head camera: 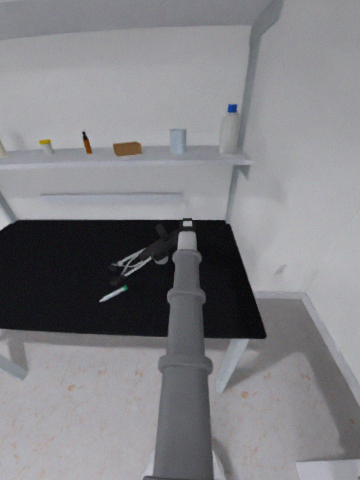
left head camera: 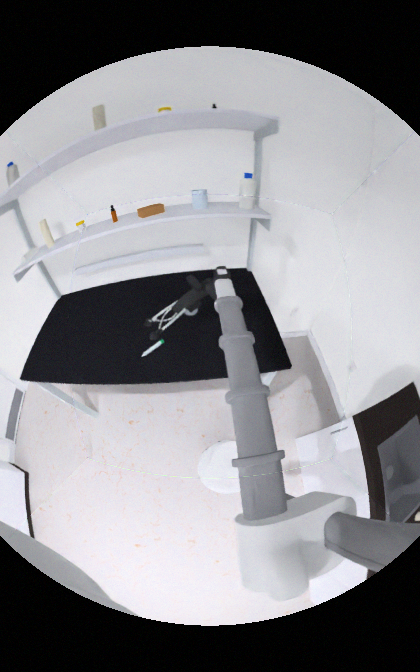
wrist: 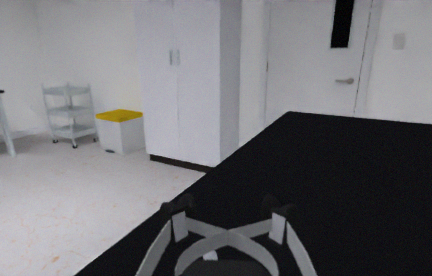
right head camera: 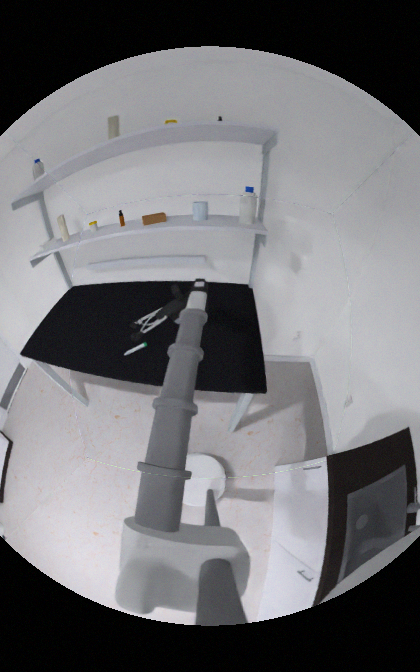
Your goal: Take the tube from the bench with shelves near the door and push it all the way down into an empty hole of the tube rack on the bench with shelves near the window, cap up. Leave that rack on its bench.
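Frame: origin at the robot's base, x left, y ahead, z down, level; millimetres.
Seen in the pictures: gripper, fingertip midpoint: (head camera: 109, 276) (wrist: 228, 210).
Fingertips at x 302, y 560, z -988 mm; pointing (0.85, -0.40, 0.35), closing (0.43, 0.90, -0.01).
Note:
Offsets run from my fingertips to a thing's top centre. "spot": to the spot under its first point. Level surfaces: height alone.
The tube {dx +3, dy -16, dz +81 mm} (head camera: 113, 294) (left head camera: 153, 347) (right head camera: 135, 348), pale with a green cap, lies on its side on the black bench top {dz +102 mm} (head camera: 50, 300) (left head camera: 90, 345) (right head camera: 80, 330) (wrist: 350, 175). Its cap points to the right and back, its tip to the front left. My gripper (head camera: 115, 274) (left head camera: 152, 329) (right head camera: 135, 331) (wrist: 228, 210) is open and empty, over the bench on the far side of the tube, fingers pointing left and slightly forward. Its exact height is hard to tell. In the wrist view a small pale patch shows behind the finger bands; I cannot tell what it is. The tube rack does not show.
A beaker {dx -171, dy +205, dz +12 mm} (head camera: 161, 260) (left head camera: 191, 312) stands partly hidden under the wrist. A shelf {dz -355 mm} (head camera: 105, 158) above the bench bears bottles, a brown box {spot: dx -38, dy +388, dz -383 mm} (head camera: 127, 148) and a light blue cup {spot: dx -259, dy +401, dz -405 mm} (head camera: 178, 141). A white stool (left head camera: 217, 467) (right head camera: 207, 480) stands in front. The wrist view shows a cabinet (wrist: 192, 85) and door (wrist: 305, 65).

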